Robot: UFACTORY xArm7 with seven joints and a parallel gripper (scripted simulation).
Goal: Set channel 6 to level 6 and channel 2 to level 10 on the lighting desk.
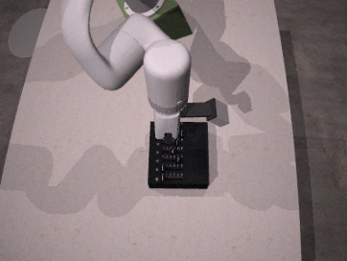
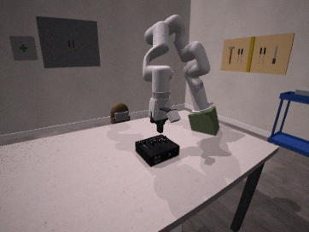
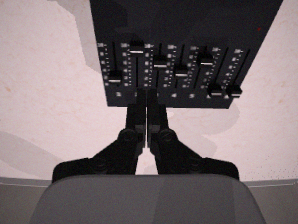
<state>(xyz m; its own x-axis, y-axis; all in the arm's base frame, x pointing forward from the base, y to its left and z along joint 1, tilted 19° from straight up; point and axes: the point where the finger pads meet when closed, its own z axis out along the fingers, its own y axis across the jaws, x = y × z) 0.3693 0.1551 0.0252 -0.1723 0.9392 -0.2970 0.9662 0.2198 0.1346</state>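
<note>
The channel 3 fader cap is 10 mm ahead of my hand, 20 mm to the left of it and 50 mm below it. The rest, counted from my hand: channel 1 fader cap: 30 mm behind, 10 mm to the right, 50 mm below; channel 4 fader cap: 30 mm ahead, 10 mm to the left, 50 mm below; channel 2 fader cap: 10 mm behind, 30 mm to the left, 50 mm below.
</note>
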